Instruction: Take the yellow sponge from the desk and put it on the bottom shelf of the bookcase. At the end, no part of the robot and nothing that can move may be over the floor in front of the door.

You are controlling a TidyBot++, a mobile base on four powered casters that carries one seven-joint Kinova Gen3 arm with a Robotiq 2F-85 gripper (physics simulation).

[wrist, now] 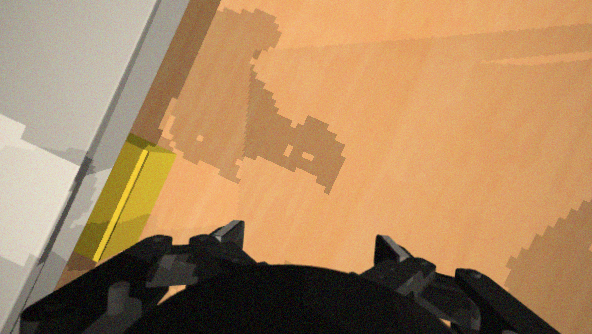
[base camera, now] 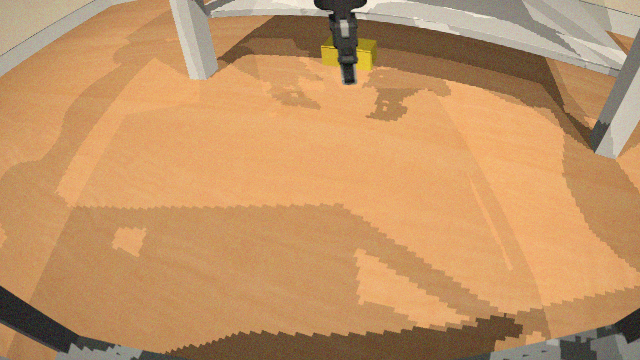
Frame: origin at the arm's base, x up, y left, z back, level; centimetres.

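Seen in the pictures: gripper, between the fingertips: (wrist: pixel 307 242) (base camera: pixel 347 69).
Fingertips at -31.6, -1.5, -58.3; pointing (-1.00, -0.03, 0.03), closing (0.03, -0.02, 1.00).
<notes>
Offsets run from my fingertips to a thing's top centre, as dx, dy, dz. "*": to the spot under its first point. Level surfaces: height alone.
The yellow sponge {-3.6, -1.1, -18.2} (base camera: pixel 331 56) (wrist: pixel 145 190) lies on the floor at the front edge of the white desk (base camera: pixel 196 45) (wrist: pixel 60 60). In the wrist view the desk's edge meets its left side and may hide part of it, and a gripper finger covers its near end. My gripper (base camera: pixel 348 79) (wrist: pixel 307 242) is open and empty. It points down above the floor, to the right of the sponge in the wrist view and in front of it in the base camera view. Its height above the floor is hard to tell. The bookcase and the door do not show.
A second desk leg {* +1.9, -46.0, +11.4} (base camera: pixel 620 110) stands at the right in the base camera view. A pale skirting board (base camera: pixel 50 38) runs along the wall at the upper left. Dark parts of my base (base camera: pixel 35 312) show at the bottom corners. Shadows lie across the wooden floor {dx -8.1} (base camera: pixel 280 150).
</notes>
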